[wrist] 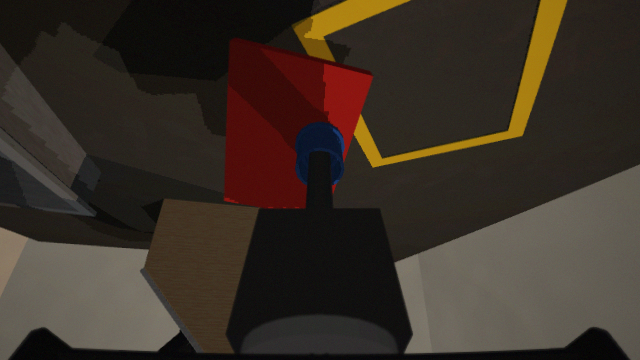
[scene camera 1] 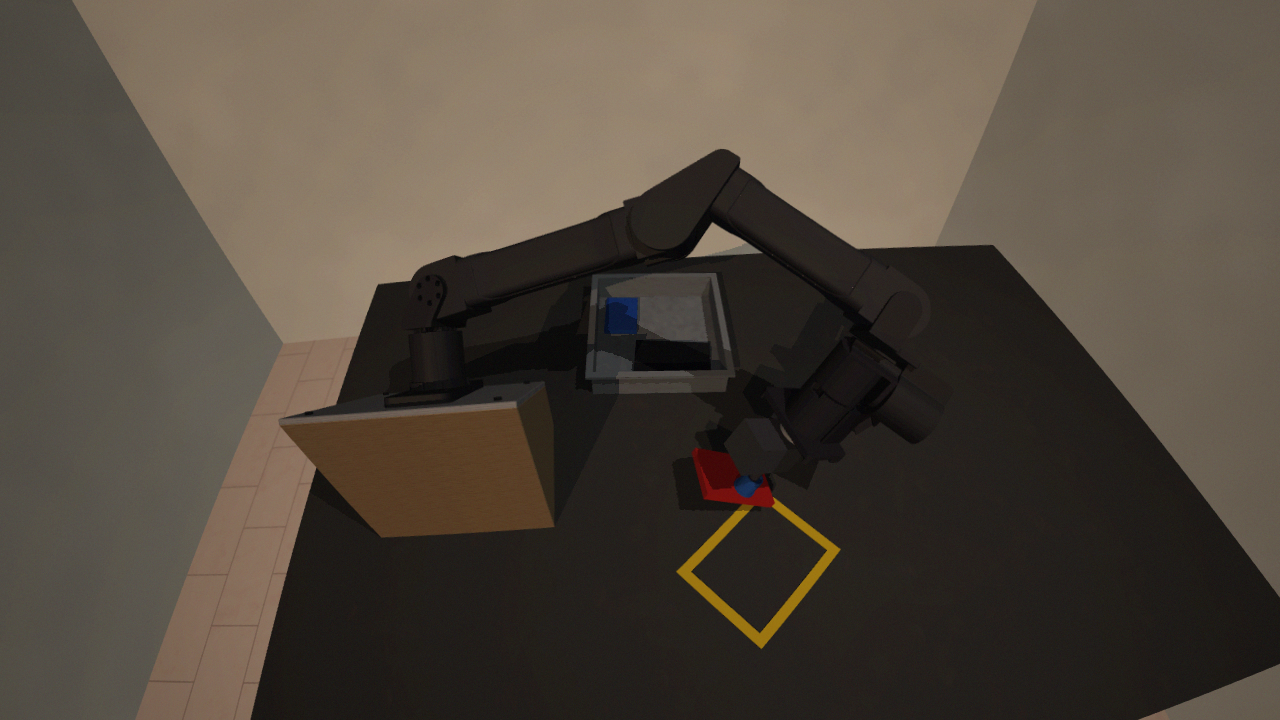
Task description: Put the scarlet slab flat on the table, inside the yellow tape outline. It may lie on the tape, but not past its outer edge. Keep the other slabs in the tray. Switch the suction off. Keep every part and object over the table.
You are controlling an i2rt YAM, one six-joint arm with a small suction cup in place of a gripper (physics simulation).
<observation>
scarlet slab: wrist; scene camera 1
grey tray: wrist; scene camera 1
black slab: scene camera 1 650, 355; not seen in the wrist view (out of frame)
blue slab: scene camera 1 621, 313; not seen in the wrist view (out of frame)
same spot on scarlet slab: (scene camera 1: 716, 471) = (wrist: 277, 184)
same spot on grey tray: (wrist: 53, 173) = (scene camera 1: 638, 379)
</observation>
